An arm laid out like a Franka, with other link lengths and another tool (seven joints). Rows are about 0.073 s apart.
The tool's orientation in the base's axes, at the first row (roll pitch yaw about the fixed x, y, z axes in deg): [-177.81, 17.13, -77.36]
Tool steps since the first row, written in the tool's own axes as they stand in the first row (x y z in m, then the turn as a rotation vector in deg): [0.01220, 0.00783, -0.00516, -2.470, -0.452, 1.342]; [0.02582, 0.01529, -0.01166, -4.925, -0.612, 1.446]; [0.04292, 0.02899, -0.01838, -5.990, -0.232, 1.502]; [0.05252, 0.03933, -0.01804, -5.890, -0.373, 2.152]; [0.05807, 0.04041, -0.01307, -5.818, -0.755, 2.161]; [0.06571, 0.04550, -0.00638, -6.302, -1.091, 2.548]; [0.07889, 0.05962, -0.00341, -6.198, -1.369, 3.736]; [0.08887, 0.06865, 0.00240, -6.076, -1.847, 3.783]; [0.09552, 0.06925, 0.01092, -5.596, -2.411, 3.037]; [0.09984, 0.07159, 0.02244, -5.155, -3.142, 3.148]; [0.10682, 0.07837, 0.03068, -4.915, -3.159, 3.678]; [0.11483, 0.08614, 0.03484, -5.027, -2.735, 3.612]
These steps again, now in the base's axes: [-0.00496, -0.01453, 0.00105, -0.111, 2.794, -0.538]; [-0.00923, -0.03070, 0.00297, -0.471, 5.147, 0.092]; [-0.01886, -0.05147, 0.00385, -1.067, 6.078, 0.338]; [-0.02697, -0.06247, 0.00032, -0.925, 6.206, -0.307]; [-0.02700, -0.06640, -0.00610, -0.537, 6.221, -0.322]; [-0.03056, -0.07261, -0.01492, -0.320, 6.856, -0.537]; [-0.04169, -0.08695, -0.02216, -0.059, 7.168, -1.692]; [-0.04859, -0.09642, -0.03097, 0.432, 7.167, -1.755]; [-0.04801, -0.10022, -0.04109, 1.104, 6.616, -1.164]; [-0.04971, -0.10133, -0.05345, 1.908, 6.390, -1.373]; [-0.05510, -0.10682, -0.06362, 1.960, 6.326, -1.949]; [-0.06113, -0.11467, -0.07024, 1.524, 6.323, -1.869]
